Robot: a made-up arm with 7 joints.
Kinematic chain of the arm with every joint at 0, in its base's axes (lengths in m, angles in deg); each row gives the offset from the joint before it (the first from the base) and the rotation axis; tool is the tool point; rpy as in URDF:
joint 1: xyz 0 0 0.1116 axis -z
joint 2: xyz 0 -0.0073 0.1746 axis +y
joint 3: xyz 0 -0.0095 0.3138 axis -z
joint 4: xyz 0 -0.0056 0.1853 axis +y
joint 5: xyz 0 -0.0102 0.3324 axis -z
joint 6: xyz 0 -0.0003 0.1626 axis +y
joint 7: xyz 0 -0.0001 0.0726 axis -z
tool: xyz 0 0 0 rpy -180 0 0
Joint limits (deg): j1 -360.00..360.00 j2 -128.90..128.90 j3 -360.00..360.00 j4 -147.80..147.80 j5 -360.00..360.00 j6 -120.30..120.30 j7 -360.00..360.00
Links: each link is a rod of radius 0.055 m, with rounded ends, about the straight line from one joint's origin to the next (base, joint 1, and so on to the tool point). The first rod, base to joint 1, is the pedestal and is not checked.
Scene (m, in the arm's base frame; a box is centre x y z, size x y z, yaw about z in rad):
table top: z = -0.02
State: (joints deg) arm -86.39 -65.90 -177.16 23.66 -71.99 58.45 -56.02
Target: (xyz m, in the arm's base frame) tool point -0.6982 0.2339 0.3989
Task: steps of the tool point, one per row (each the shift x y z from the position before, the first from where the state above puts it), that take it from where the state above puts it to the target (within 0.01 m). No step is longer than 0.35 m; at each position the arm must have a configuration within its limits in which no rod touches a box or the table.
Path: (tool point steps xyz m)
1: -0.3033 0.0775 -0.0462
2: -0.2715 0.1963 -0.0306
3: -0.1783 0.2953 -0.0129
4: -0.0400 0.3414 0.0030
5: 0.1091 0.3139 0.0127

